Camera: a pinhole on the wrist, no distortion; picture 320 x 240 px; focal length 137.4 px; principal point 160.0 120.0 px. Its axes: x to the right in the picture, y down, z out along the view. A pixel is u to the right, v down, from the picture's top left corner.
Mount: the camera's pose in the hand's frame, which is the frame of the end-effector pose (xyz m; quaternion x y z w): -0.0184 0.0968 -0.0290 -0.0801 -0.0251 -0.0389 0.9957
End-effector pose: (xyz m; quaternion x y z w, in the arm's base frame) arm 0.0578 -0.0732 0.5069 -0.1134 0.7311 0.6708 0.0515
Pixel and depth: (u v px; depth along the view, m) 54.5 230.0 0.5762
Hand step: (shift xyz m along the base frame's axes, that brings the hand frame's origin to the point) 0.2399 0.5317 0.7152
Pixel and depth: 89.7 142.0 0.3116
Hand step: 0.1120 0.2929 0.2192
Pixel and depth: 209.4 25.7 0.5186
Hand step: -0.1111 0.5199 -0.2561
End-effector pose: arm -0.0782 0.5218 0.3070 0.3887 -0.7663 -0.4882 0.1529
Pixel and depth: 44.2 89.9 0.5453
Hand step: -0.0212 0.7177 -0.0775
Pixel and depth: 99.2 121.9 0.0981
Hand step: -0.0494 0.1159 0.0801
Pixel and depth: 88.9 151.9 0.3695
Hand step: -0.1628 0.4145 0.1045
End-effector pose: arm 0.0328 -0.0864 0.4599 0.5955 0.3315 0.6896 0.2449
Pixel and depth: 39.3 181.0 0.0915
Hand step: 0.0754 -0.1683 0.0562
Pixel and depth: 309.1 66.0 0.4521
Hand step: 0.3878 0.4246 0.2899
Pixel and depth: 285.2 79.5 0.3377
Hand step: 0.2879 0.2297 0.2216
